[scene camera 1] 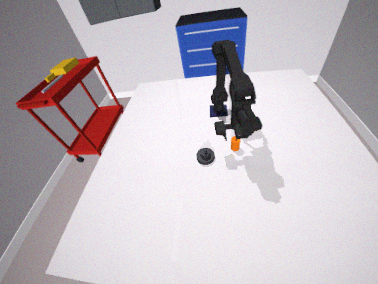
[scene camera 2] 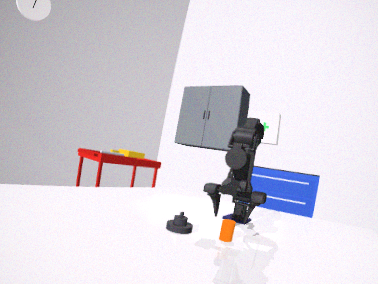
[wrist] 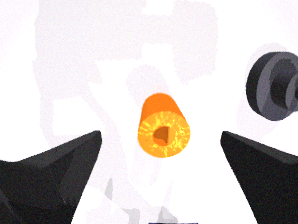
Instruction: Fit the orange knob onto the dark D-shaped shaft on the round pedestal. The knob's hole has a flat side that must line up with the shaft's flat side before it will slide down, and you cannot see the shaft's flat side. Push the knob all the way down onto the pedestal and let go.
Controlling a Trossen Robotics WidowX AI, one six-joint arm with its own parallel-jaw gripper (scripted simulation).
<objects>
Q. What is the gripper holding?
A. Nothing.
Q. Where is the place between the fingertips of the gripper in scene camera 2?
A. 229, 220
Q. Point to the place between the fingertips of the gripper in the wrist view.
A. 162, 137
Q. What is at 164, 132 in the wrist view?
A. An orange knob.
</objects>
